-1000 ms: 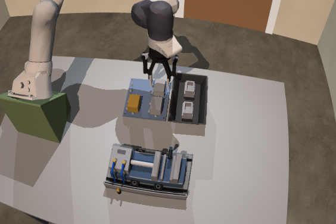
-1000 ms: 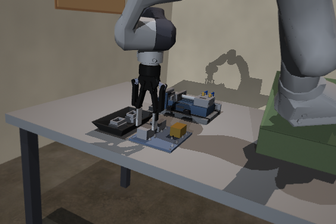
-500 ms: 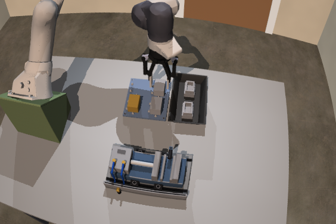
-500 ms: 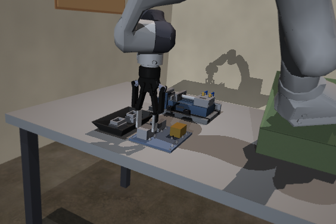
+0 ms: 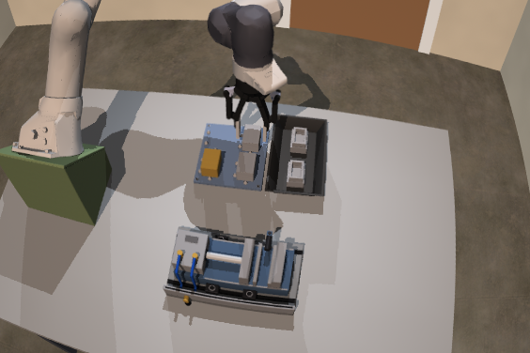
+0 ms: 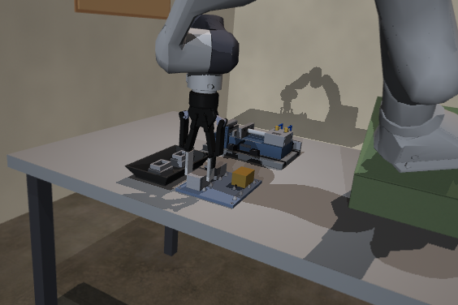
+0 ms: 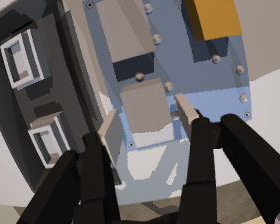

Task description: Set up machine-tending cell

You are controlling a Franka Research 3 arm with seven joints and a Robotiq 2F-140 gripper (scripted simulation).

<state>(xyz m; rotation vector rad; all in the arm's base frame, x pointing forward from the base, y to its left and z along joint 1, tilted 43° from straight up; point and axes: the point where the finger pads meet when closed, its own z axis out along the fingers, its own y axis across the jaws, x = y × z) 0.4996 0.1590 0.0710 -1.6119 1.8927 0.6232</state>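
Now: the aluminium blank 9 cm to the right of my hand, 4 cm below it and 1 cm behind it. Also, from my hand: brass blank (10 cm behind, 8 cm to the right, 4 cm below); then blue vise (37 cm to the right, 3 cm behind, 2 cm below).
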